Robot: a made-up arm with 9 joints. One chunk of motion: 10 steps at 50 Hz.
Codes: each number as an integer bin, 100 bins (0 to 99) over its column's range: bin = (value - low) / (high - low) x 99, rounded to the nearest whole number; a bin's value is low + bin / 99 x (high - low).
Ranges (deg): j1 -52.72..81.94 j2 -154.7..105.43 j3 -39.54..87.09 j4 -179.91..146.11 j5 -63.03..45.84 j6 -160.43..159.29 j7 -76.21..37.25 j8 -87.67..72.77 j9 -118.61..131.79
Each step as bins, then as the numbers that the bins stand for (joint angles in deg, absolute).
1 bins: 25 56 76 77 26 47 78 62 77
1 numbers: -18.71 -7.56 57.67 73.66 -34.44 -8.64 13.18 12.81 76.15
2 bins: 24 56 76 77 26 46 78 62 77
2 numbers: -20.08 -7.56 57.67 73.66 -34.44 -11.87 13.18 12.81 76.15
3 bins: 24 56 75 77 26 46 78 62 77
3 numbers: -20.08 -7.56 56.39 73.66 -34.44 -11.87 13.18 12.81 76.15
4 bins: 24 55 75 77 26 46 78 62 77
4 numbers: -20.08 -10.18 56.39 73.66 -34.44 -11.87 13.18 12.81 76.15
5 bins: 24 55 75 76 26 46 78 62 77
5 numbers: -20.08 -10.18 56.39 70.37 -34.44 -11.87 13.18 12.81 76.15
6 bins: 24 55 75 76 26 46 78 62 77
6 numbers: -20.08 -10.18 56.39 70.37 -34.44 -11.87 13.18 12.81 76.15
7 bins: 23 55 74 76 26 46 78 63 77
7 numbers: -21.44 -10.18 55.11 70.37 -34.44 -11.87 13.18 14.43 76.15
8 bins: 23 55 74 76 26 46 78 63 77
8 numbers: -21.44 -10.18 55.11 70.37 -34.44 -11.87 13.18 14.43 76.15
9 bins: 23 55 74 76 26 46 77 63 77
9 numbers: -21.44 -10.18 55.11 70.37 -34.44 -11.87 12.04 14.43 76.15
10 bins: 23 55 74 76 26 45 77 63 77
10 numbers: -21.44 -10.18 55.11 70.37 -34.44 -15.10 12.04 14.43 76.15
